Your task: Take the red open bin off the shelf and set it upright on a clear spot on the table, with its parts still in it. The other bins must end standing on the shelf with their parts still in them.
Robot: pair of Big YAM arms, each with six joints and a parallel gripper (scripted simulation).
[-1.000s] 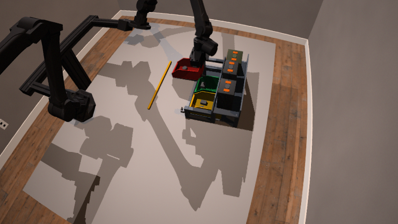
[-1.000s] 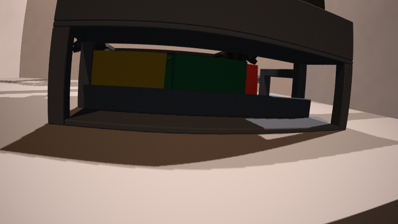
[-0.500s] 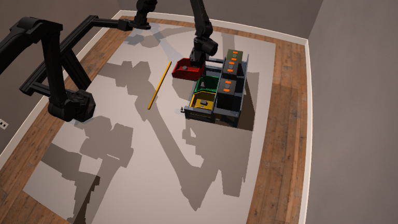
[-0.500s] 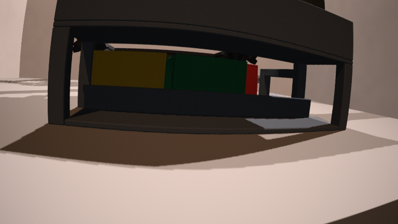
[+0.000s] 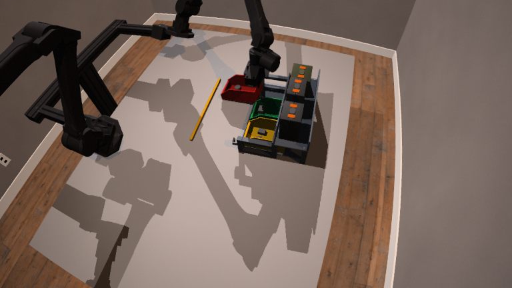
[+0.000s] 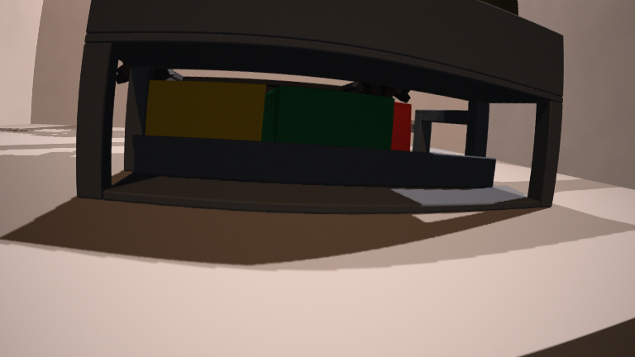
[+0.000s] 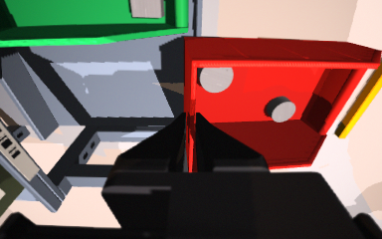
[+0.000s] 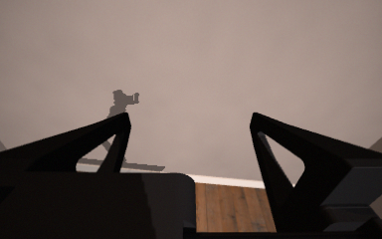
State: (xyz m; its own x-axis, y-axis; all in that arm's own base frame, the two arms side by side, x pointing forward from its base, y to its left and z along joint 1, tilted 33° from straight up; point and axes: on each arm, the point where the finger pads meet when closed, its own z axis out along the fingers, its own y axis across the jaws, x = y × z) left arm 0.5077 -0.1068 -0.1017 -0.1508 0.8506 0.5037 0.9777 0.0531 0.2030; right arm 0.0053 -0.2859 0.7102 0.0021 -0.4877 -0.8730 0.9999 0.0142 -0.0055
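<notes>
My left hand is 80 mm past the red open bin and 40 mm above it. The rest, counted from my left hand: grey shelf (120 mm ahead, 100 mm to the right, 20 mm below); then green bin (90 mm ahead, 100 mm to the right, 40 mm below).
</notes>
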